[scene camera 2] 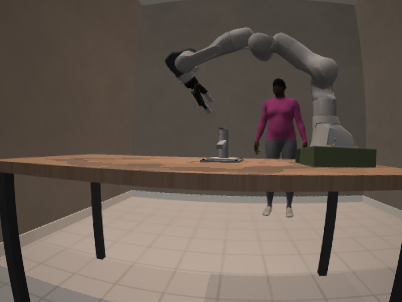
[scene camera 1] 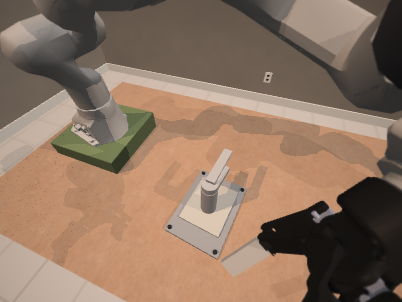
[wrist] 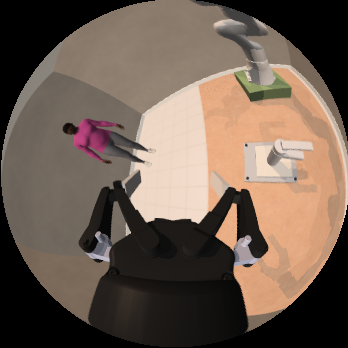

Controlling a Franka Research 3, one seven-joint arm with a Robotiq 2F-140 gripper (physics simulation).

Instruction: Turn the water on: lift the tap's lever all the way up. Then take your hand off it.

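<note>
The grey tap (scene camera 1: 209,201) (scene camera 2: 224,149) (wrist: 273,155) stands upright on a plate (scene camera 1: 192,237) (wrist: 248,170) with dark bolts at its corners. Its flat lever (scene camera 1: 221,162) (wrist: 300,145) reaches out from the top of the body, above the spout (wrist: 294,155) and pointing the same way; it looks low, near level, though its exact angle is hard to tell. My gripper (scene camera 2: 209,104) (wrist: 175,176) is wide open with nothing between its fingers. It hangs above and to one side of the tap, clear of the lever. In scene camera 1 one pale fingertip shows in front of the plate.
The arm's base stands on a green block (scene camera 1: 117,159) (scene camera 2: 345,157) (wrist: 272,94) on the wooden table (scene camera 1: 145,220) (scene camera 2: 150,172) (wrist: 225,130). A person in a pink top (scene camera 2: 281,117) (wrist: 94,137) stands beyond the table. Walls surround the tiled floor.
</note>
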